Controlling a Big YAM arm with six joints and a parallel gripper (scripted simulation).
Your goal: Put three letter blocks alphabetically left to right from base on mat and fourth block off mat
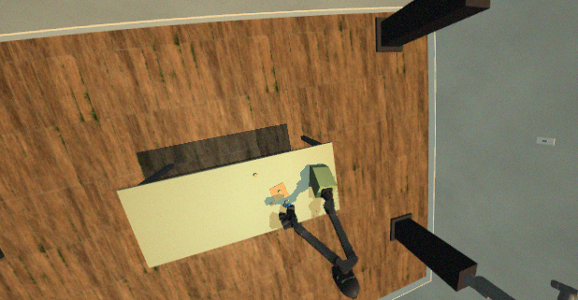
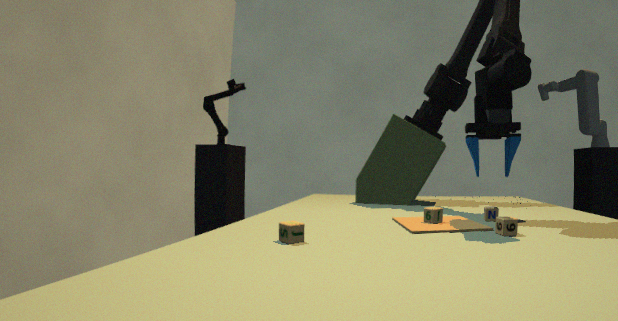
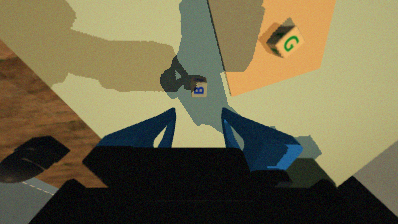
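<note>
The block is 8 cm below my hand. From my hand the other things lie so: orange mat 11 cm to the right, 9 cm below, 6 cm ahead.
</note>
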